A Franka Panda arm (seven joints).
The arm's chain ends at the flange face. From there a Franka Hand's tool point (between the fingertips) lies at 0.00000 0.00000 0.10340 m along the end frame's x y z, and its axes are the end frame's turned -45 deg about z.
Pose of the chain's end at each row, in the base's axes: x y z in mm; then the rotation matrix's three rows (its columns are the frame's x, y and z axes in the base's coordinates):
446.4 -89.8 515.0; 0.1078 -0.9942 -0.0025; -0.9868 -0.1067 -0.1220; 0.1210 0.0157 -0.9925
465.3 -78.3 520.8; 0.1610 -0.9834 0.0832; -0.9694 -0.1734 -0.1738; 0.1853 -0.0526 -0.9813
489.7 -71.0 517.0; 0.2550 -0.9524 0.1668; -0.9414 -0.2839 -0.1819; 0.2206 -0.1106 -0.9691
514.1 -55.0 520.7; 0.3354 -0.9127 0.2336; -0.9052 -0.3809 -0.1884; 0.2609 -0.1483 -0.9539
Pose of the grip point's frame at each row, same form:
446.1 -102.4 412.4; 0.7792 -0.6268 -0.0025; -0.6223 -0.7732 -0.1220; 0.0745 0.0967 -0.9925
473.9 -96.3 419.3; 0.8092 -0.5815 0.0832; -0.5629 -0.8081 -0.1738; 0.1682 0.0938 -0.9813
506.9 -89.8 416.8; 0.8538 -0.4931 0.1668; -0.4649 -0.8664 -0.1819; 0.2342 0.0778 -0.9691
538.3 -74.5 422.1; 0.8825 -0.4082 0.2336; -0.3707 -0.9094 -0.1884; 0.2893 0.0796 -0.9539

